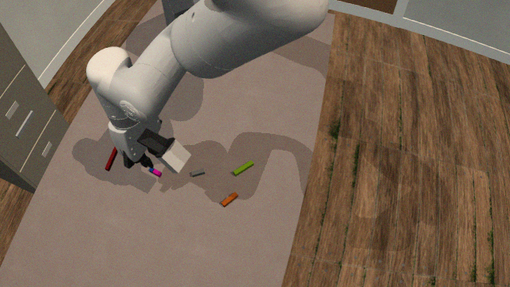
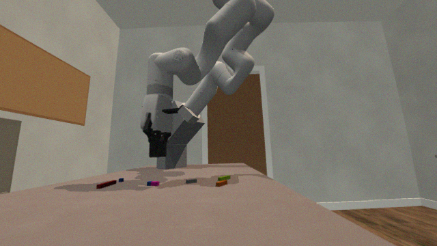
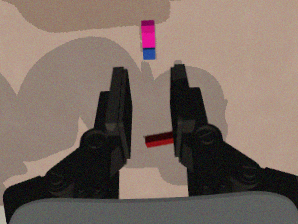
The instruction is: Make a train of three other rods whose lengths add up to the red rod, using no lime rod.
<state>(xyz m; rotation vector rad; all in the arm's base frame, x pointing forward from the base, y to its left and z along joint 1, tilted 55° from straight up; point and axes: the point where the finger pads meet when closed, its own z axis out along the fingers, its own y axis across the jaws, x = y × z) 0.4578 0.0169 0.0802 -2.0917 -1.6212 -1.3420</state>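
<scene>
The orange rod lies 180 mm to the left of my hand, 90 mm below it and 20 mm behind it. Also, from my hand: grey rod (90 mm below, 80 mm to the left, 50 mm behind); then magenta rod (90 mm below, 10 mm to the right); then red rod (140 mm to the right, 90 mm below, 20 mm ahead).
</scene>
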